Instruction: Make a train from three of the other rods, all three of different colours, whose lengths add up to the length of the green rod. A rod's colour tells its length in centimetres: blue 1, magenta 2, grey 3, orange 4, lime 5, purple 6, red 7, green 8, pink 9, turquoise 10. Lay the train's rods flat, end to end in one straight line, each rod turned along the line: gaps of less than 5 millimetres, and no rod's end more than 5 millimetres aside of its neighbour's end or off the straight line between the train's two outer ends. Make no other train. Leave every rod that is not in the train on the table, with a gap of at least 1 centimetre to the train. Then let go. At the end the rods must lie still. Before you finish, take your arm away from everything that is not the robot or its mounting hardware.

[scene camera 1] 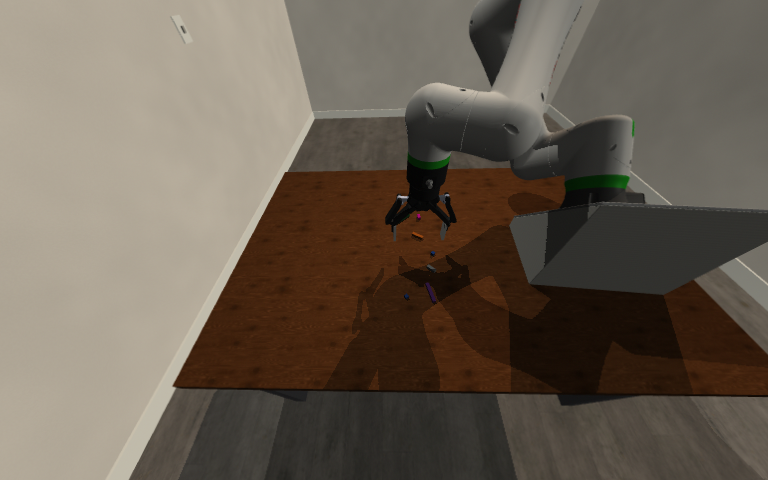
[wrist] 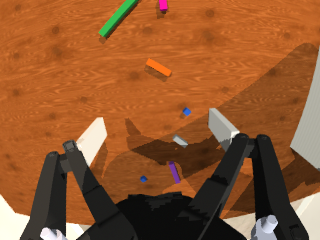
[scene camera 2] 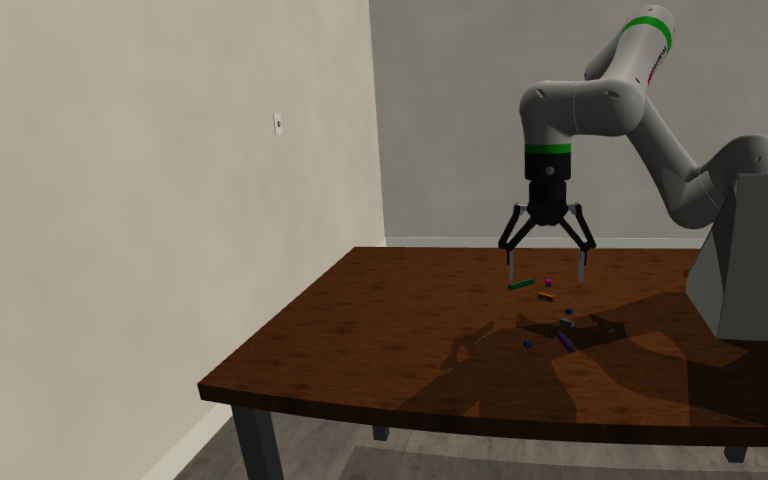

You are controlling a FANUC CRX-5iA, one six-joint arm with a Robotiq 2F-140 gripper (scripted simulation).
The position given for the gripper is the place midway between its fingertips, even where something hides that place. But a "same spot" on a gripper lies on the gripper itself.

Labels:
gripper: scene camera 1 418, 237; wrist; scene camera 2
same spot on gripper: [wrist: 272, 206] = [scene camera 2: 575, 215]

